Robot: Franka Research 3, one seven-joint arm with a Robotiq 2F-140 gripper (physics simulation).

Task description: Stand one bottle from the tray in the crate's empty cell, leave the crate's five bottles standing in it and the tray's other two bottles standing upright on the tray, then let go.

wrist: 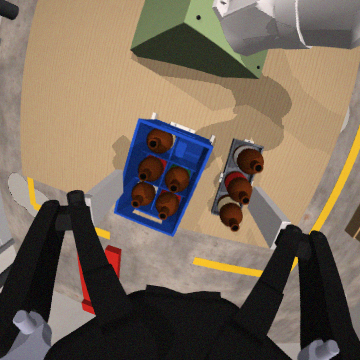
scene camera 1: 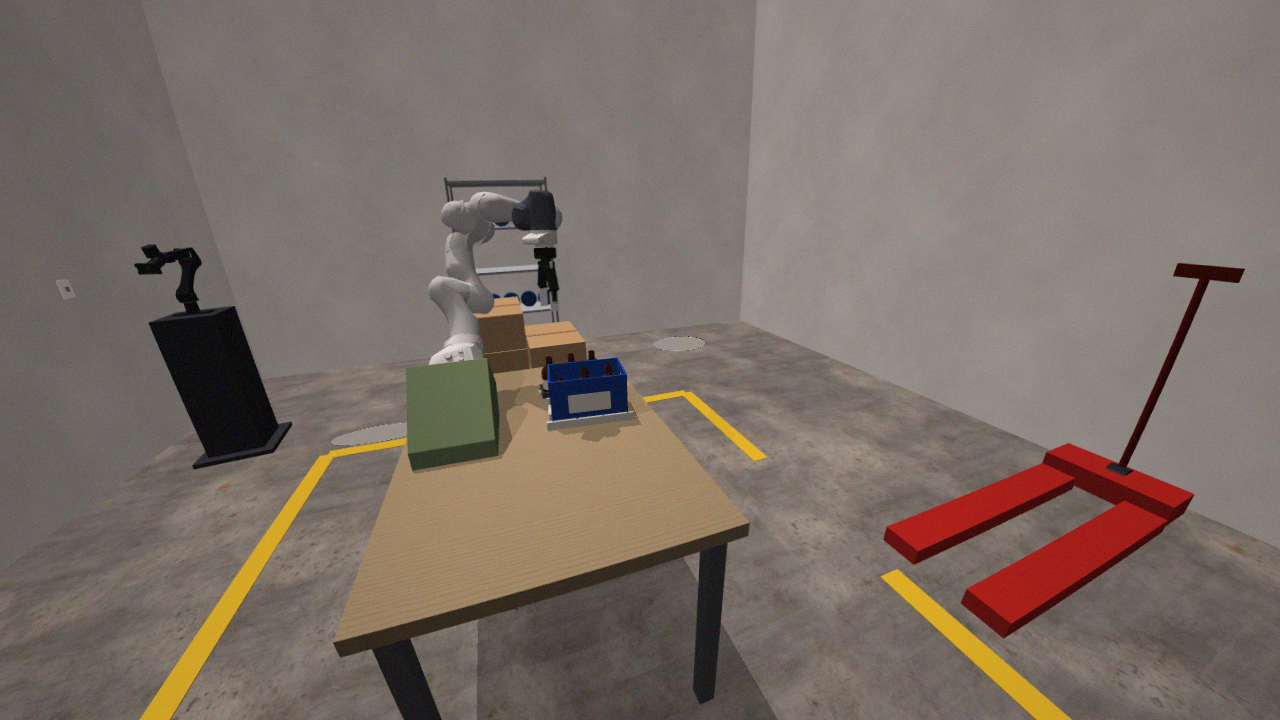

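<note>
The blue crate (scene camera 1: 559,399) (wrist: 193,190) stands on the table with five brown bottles upright in it. Its empty cell (wrist: 186,151) is at the upper right in the wrist view. The grey tray (wrist: 227,162) lies beside the crate, to the right in the wrist view, with three upright brown bottles: one at the top (wrist: 249,159), one in the middle (wrist: 239,189) and one at the bottom (wrist: 231,215). My gripper (scene camera 1: 552,291) (wrist: 186,189) is open and empty, high above the crate and tray. In the scene view the crate hides most of the tray.
A green sloped block (scene camera 1: 450,410) (wrist: 192,50) stands on the table (scene camera 1: 546,501) (wrist: 75,100) near the arm's base. Behind the table are cardboard boxes (scene camera 1: 556,340) and a shelf rack (scene camera 1: 494,182). A red pallet jack (scene camera 1: 1065,555) and a black pedestal (scene camera 1: 210,385) stand on the floor.
</note>
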